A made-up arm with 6 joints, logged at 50 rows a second.
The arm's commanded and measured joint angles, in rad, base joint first. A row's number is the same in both.
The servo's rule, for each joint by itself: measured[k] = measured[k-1] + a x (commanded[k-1-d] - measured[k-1]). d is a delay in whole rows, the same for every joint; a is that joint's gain. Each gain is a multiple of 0.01, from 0.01 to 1. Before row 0 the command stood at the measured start. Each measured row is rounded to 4 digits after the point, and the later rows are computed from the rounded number. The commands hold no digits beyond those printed.
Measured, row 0: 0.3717 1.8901 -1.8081 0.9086 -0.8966 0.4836
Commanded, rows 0 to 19: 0.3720 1.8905 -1.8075 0.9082 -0.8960 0.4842; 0.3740 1.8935 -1.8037 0.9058 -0.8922 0.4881; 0.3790 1.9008 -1.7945 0.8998 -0.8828 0.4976; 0.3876 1.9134 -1.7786 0.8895 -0.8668 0.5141; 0.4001 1.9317 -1.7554 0.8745 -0.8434 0.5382; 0.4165 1.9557 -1.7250 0.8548 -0.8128 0.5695; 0.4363 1.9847 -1.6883 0.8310 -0.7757 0.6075; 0.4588 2.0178 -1.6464 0.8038 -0.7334 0.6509; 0.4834 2.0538 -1.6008 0.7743 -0.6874 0.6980; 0.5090 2.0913 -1.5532 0.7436 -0.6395 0.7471; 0.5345 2.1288 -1.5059 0.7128 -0.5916 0.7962; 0.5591 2.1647 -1.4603 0.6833 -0.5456 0.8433; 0.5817 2.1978 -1.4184 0.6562 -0.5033 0.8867; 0.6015 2.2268 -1.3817 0.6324 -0.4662 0.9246; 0.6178 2.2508 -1.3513 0.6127 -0.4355 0.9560; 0.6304 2.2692 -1.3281 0.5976 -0.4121 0.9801; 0.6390 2.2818 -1.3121 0.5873 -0.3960 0.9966; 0.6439 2.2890 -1.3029 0.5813 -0.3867 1.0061; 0.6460 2.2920 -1.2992 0.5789 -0.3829 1.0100; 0.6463 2.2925 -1.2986 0.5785 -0.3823 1.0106
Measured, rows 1 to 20: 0.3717 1.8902 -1.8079 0.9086 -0.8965 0.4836; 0.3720 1.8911 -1.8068 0.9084 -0.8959 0.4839; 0.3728 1.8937 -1.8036 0.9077 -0.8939 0.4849; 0.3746 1.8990 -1.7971 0.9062 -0.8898 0.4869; 0.3777 1.9078 -1.7863 0.9037 -0.8828 0.4905; 0.3824 1.9207 -1.7704 0.8998 -0.8723 0.4960; 0.3889 1.9380 -1.7491 0.8943 -0.8578 0.5038; 0.3973 1.9595 -1.7224 0.8871 -0.8391 0.5141; 0.4076 1.9850 -1.6908 0.8781 -0.8163 0.5270; 0.4198 2.0137 -1.6550 0.8673 -0.7898 0.5424; 0.4336 2.0448 -1.6162 0.8549 -0.7601 0.5602; 0.4487 2.0772 -1.5757 0.8412 -0.7279 0.5800; 0.4647 2.1098 -1.5348 0.8264 -0.6942 0.6015; 0.4811 2.1414 -1.4950 0.8109 -0.6600 0.6241; 0.4975 2.1709 -1.4576 0.7950 -0.6263 0.6473; 0.5134 2.1974 -1.4239 0.7792 -0.5942 0.6706; 0.5285 2.2202 -1.3948 0.7638 -0.5645 0.6934; 0.5423 2.2388 -1.3709 0.7492 -0.5378 0.7153; 0.5547 2.2532 -1.3523 0.7356 -0.5146 0.7359; 0.5657 2.2638 -1.3383 0.7230 -0.4948 0.7551
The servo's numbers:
d 0
a 0.12 0.27 0.26 0.08 0.15 0.07

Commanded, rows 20 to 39: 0.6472 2.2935 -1.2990 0.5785 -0.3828 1.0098; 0.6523 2.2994 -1.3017 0.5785 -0.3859 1.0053; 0.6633 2.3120 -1.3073 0.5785 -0.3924 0.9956; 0.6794 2.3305 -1.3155 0.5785 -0.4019 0.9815; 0.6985 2.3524 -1.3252 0.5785 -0.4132 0.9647; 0.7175 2.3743 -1.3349 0.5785 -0.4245 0.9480; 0.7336 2.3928 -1.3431 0.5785 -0.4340 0.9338; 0.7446 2.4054 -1.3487 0.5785 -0.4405 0.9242; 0.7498 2.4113 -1.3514 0.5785 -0.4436 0.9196; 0.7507 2.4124 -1.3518 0.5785 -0.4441 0.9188; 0.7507 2.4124 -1.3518 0.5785 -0.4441 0.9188; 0.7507 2.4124 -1.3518 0.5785 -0.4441 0.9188; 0.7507 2.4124 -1.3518 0.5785 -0.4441 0.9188; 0.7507 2.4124 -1.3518 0.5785 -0.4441 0.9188; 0.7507 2.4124 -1.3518 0.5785 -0.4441 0.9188; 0.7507 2.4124 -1.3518 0.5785 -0.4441 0.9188; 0.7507 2.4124 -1.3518 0.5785 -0.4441 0.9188; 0.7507 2.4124 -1.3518 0.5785 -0.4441 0.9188; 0.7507 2.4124 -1.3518 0.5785 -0.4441 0.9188; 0.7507 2.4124 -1.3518 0.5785 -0.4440 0.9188
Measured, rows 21 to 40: 0.5755 2.2718 -1.3281 0.7114 -0.4780 0.7729; 0.5847 2.2793 -1.3212 0.7008 -0.4642 0.7892; 0.5941 2.2881 -1.3176 0.6910 -0.4534 0.8036; 0.6043 2.2995 -1.3171 0.6820 -0.4457 0.8161; 0.6156 2.3138 -1.3192 0.6737 -0.4408 0.8265; 0.6278 2.3301 -1.3233 0.6661 -0.4384 0.8350; 0.6405 2.3470 -1.3284 0.6591 -0.4377 0.8419; 0.6530 2.3628 -1.3337 0.6527 -0.4381 0.8477; 0.6646 2.3759 -1.3383 0.6468 -0.4389 0.8527; 0.6749 2.3858 -1.3418 0.6413 -0.4397 0.8573; 0.6840 2.3930 -1.3444 0.6363 -0.4404 0.8616; 0.6920 2.3982 -1.3463 0.6317 -0.4410 0.8656; 0.6990 2.4020 -1.3477 0.6274 -0.4415 0.8693; 0.7052 2.4048 -1.3488 0.6235 -0.4419 0.8728; 0.7107 2.4069 -1.3496 0.6199 -0.4422 0.8760; 0.7155 2.4084 -1.3502 0.6166 -0.4425 0.8790; 0.7197 2.4095 -1.3506 0.6136 -0.4427 0.8818; 0.7234 2.4103 -1.3509 0.6108 -0.4429 0.8844; 0.7267 2.4109 -1.3511 0.6082 -0.4431 0.8868; 0.7296 2.4113 -1.3513 0.6058 -0.4432 0.8890
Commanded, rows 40 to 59: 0.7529 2.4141 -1.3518 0.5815 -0.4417 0.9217; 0.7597 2.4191 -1.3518 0.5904 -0.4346 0.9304; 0.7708 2.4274 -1.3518 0.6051 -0.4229 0.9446; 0.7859 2.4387 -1.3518 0.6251 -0.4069 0.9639; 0.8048 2.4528 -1.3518 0.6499 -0.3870 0.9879; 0.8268 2.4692 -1.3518 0.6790 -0.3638 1.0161; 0.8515 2.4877 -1.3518 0.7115 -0.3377 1.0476; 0.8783 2.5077 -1.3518 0.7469 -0.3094 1.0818; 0.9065 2.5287 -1.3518 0.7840 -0.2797 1.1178; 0.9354 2.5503 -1.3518 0.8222 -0.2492 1.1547; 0.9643 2.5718 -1.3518 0.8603 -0.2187 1.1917; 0.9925 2.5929 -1.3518 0.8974 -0.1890 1.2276; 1.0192 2.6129 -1.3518 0.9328 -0.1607 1.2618; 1.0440 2.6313 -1.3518 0.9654 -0.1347 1.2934; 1.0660 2.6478 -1.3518 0.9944 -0.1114 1.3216; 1.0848 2.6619 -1.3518 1.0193 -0.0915 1.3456; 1.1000 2.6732 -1.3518 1.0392 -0.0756 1.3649; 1.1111 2.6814 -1.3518 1.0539 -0.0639 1.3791; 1.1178 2.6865 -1.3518 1.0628 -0.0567 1.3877; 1.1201 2.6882 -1.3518 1.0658 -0.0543 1.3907
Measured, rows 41 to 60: 0.7324 2.4121 -1.3514 0.6039 -0.4430 0.8913; 0.7357 2.4140 -1.3515 0.6028 -0.4417 0.8940; 0.7399 2.4176 -1.3516 0.6030 -0.4389 0.8975; 0.7454 2.4233 -1.3517 0.6048 -0.4341 0.9021; 0.7525 2.4313 -1.3517 0.6084 -0.4270 0.9081; 0.7614 2.4415 -1.3517 0.6140 -0.4175 0.9157; 0.7722 2.4540 -1.3517 0.6218 -0.4055 0.9249; 0.7849 2.4685 -1.3517 0.6318 -0.3911 0.9359; 0.7995 2.4848 -1.3517 0.6440 -0.3744 0.9486; 0.8158 2.5025 -1.3517 0.6583 -0.3556 0.9630; 0.8336 2.5212 -1.3517 0.6745 -0.3351 0.9790; 0.8527 2.5406 -1.3517 0.6923 -0.3132 0.9964; 0.8727 2.5601 -1.3517 0.7115 -0.2903 1.0150; 0.8933 2.5793 -1.3517 0.7318 -0.2670 1.0345; 0.9140 2.5978 -1.3517 0.7528 -0.2437 1.0546; 0.9345 2.6151 -1.3517 0.7741 -0.2209 1.0750; 0.9544 2.6308 -1.3517 0.7953 -0.1991 1.0953; 0.9732 2.6445 -1.3517 0.8160 -0.1788 1.1152; 0.9906 2.6558 -1.3517 0.8357 -0.1605 1.1343; 1.0061 2.6645 -1.3517 0.8541 -0.1446 1.1522
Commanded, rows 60 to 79: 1.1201 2.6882 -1.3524 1.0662 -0.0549 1.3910; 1.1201 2.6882 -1.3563 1.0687 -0.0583 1.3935; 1.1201 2.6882 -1.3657 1.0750 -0.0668 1.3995; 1.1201 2.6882 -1.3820 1.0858 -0.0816 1.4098; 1.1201 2.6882 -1.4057 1.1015 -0.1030 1.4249; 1.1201 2.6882 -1.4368 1.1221 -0.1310 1.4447; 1.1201 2.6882 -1.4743 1.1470 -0.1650 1.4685; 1.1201 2.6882 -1.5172 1.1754 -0.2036 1.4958; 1.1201 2.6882 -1.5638 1.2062 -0.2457 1.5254; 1.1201 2.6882 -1.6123 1.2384 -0.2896 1.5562; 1.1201 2.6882 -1.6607 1.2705 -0.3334 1.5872; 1.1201 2.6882 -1.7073 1.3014 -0.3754 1.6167; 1.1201 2.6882 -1.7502 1.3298 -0.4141 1.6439; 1.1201 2.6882 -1.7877 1.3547 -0.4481 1.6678; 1.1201 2.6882 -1.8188 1.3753 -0.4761 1.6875; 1.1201 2.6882 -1.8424 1.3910 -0.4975 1.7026; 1.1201 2.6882 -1.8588 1.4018 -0.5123 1.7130; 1.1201 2.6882 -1.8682 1.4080 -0.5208 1.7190; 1.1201 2.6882 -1.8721 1.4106 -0.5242 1.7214; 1.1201 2.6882 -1.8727 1.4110 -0.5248 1.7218
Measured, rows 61 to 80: 1.0198 2.6709 -1.3519 0.8711 -0.1311 1.1689; 1.0318 2.6756 -1.3530 0.8869 -0.1202 1.1846; 1.0424 2.6790 -1.3563 0.9019 -0.1122 1.1996; 1.0517 2.6815 -1.3630 0.9166 -0.1076 1.2143; 1.0599 2.6833 -1.3741 0.9314 -0.1069 1.2290; 1.0671 2.6846 -1.3904 0.9467 -0.1105 1.2441; 1.0735 2.6856 -1.4122 0.9627 -0.1187 1.2598; 1.0791 2.6863 -1.4395 0.9797 -0.1314 1.2763; 1.0840 2.6868 -1.4718 0.9978 -0.1485 1.2937; 1.0883 2.6872 -1.5083 1.0170 -0.1697 1.3121; 1.0921 2.6875 -1.5479 1.0373 -0.1943 1.3314; 1.0955 2.6877 -1.5893 1.0584 -0.2215 1.3514; 1.0985 2.6878 -1.6311 1.0801 -0.2504 1.3719; 1.1011 2.6879 -1.6718 1.1021 -0.2801 1.3926; 1.1034 2.6880 -1.7100 1.1240 -0.3095 1.4132; 1.1054 2.6881 -1.7444 1.1454 -0.3377 1.4335; 1.1072 2.6881 -1.7741 1.1659 -0.3639 1.4531; 1.1087 2.6881 -1.7986 1.1853 -0.3874 1.4717; 1.1101 2.6881 -1.8177 1.2033 -0.4079 1.4892; 1.1113 2.6881 -1.8320 1.2199 -0.4254 1.5055
